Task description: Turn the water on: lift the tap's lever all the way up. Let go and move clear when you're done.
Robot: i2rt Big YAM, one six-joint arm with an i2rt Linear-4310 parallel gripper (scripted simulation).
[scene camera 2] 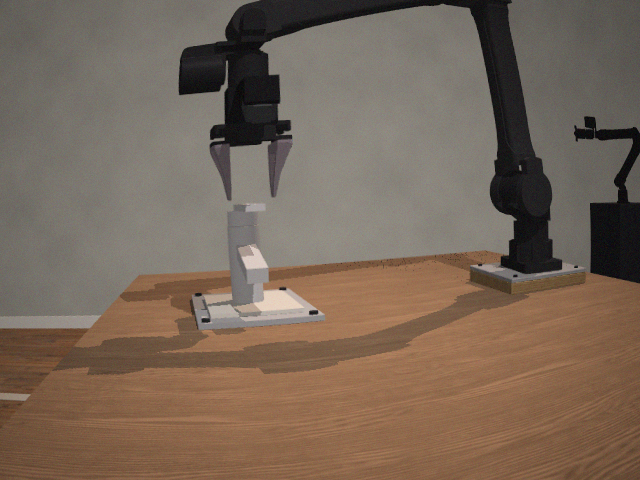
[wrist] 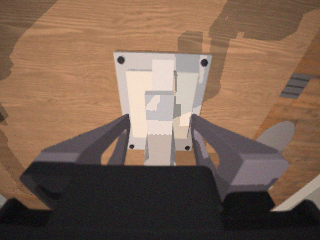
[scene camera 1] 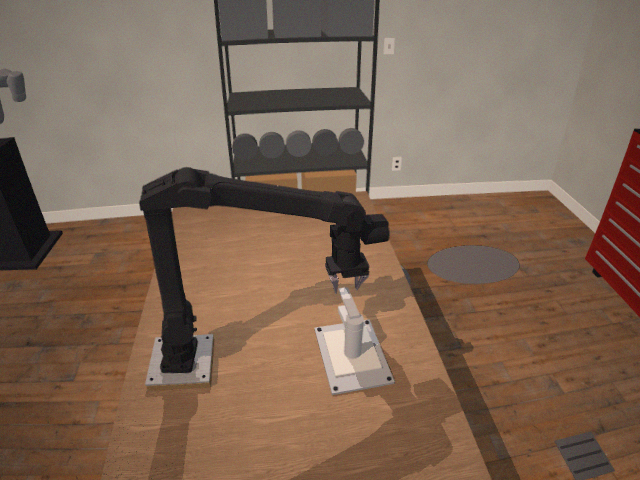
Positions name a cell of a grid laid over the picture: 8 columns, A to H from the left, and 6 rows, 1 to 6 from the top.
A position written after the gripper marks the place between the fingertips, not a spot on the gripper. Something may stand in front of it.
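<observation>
Scene camera 2 shows the gripper (scene camera 2: D3), which is visible in scene camera 1 (scene camera 1: E4) too. In the wrist view, the gripper (wrist: E3) appears together with a lever (wrist: D3).
</observation>
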